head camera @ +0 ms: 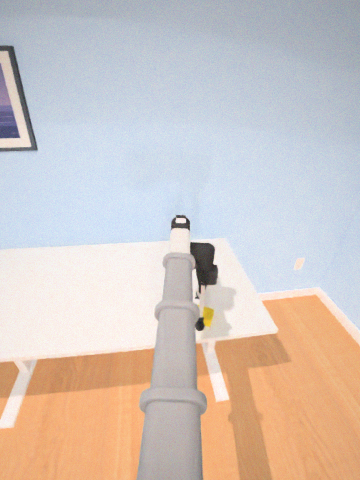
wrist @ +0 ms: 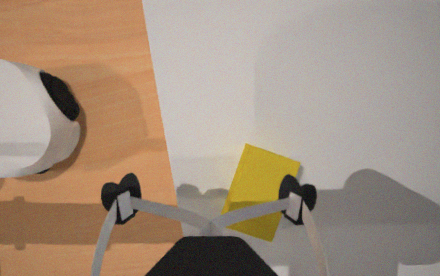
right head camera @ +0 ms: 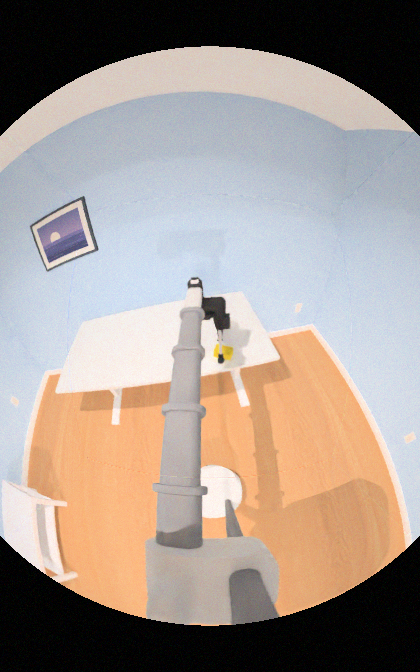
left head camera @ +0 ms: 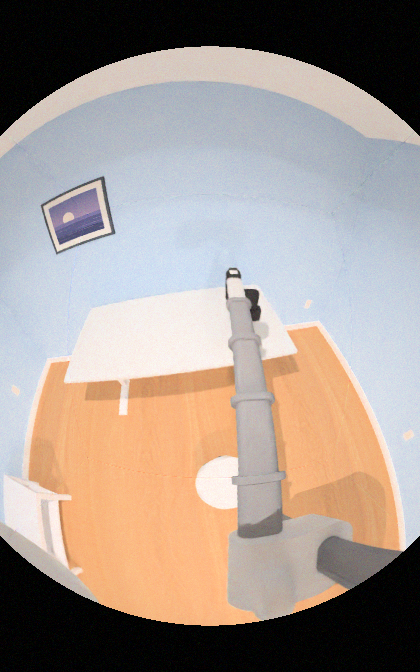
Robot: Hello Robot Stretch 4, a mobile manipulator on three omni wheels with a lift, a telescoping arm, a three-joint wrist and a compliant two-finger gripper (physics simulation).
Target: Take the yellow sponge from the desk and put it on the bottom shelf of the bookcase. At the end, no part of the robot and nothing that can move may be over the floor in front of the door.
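Frame: origin at the robot's base, x ahead, y left, z up, level; centimetres.
Seen in the pictures: gripper, between the fingertips: [wrist: 210, 190].
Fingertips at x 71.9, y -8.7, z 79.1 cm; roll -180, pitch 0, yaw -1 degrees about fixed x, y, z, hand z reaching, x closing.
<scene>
A point is followed by its place in that frame.
The yellow sponge [head camera: 208, 317] {x 74.7, y -13.4, z 73.8 cm} [right head camera: 228, 352] [wrist: 260, 175] {x 77.7, y -8.3, z 73.8 cm} lies on the white desk [head camera: 75, 300] {x 84.7, y 48.6, z 69.2 cm} [left head camera: 160, 340] [right head camera: 130, 350] [wrist: 210, 75] {x 71.9, y 4.0, z 69.2 cm}, near its front edge and toward its right end. My gripper [wrist: 210, 190] {x 71.9, y -8.7, z 79.1 cm} is open above the desk's front edge, with nothing between its fingers. In the wrist view the right fingertip overlaps the sponge's right side, and the left fingertip shows over the wooden floor beyond the desk edge. The arm hides the sponge in the left head view. I cannot clearly identify the bookcase, and the door does not show.
A white piece of furniture [left head camera: 22, 505] [right head camera: 20, 510] stands at the lower left; I cannot tell what it is. A white round base part [left head camera: 216, 482] [right head camera: 220, 492] [wrist: 22, 120] {x 9.8, y -0.3, z 18.7 cm} is on the floor side. The extended grey arm [head camera: 175, 350] {x 29.7, y -0.1, z 120.6 cm} [left head camera: 252, 430] [right head camera: 182, 440] reaches over the desk toward the blue wall.
</scene>
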